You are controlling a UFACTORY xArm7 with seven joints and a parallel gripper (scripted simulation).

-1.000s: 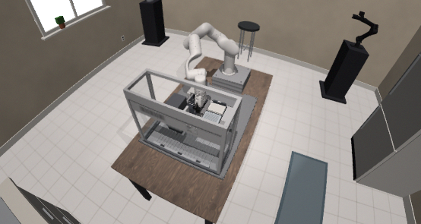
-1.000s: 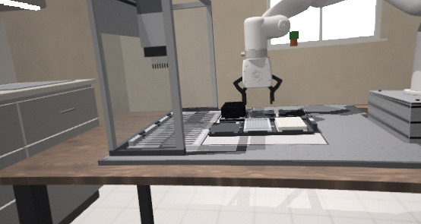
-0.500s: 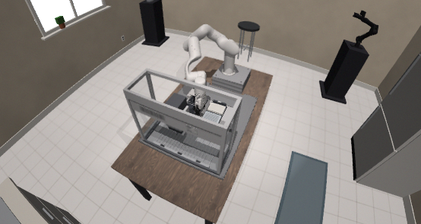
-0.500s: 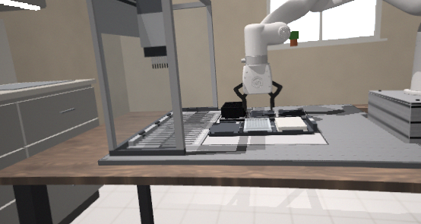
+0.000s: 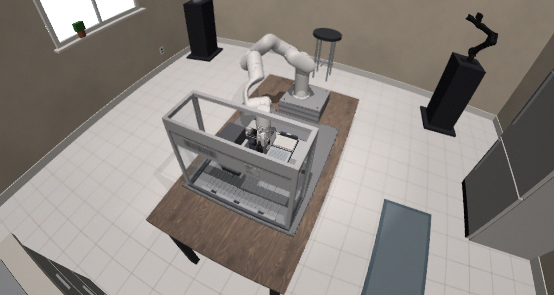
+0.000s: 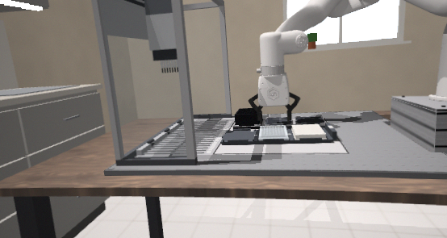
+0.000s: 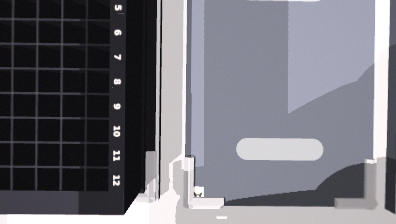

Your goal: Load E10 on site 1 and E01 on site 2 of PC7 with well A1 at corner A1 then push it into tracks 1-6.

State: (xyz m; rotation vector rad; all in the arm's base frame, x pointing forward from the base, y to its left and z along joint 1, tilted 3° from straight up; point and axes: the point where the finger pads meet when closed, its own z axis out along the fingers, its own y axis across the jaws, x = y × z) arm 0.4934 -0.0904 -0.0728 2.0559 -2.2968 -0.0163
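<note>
Now: the pale apron 1 cm behind my hand, 3 cm to the left of it and 4 cm below it. Round my hand: A1 tag: 3 cm ahead, 3 cm to the right, 2 cm below; white 96-well plate E01: 1 cm ahead, 9 cm to the left, 2 cm below; nest S2: 2 cm behind, 9 cm to the right, 3 cm below.
</note>
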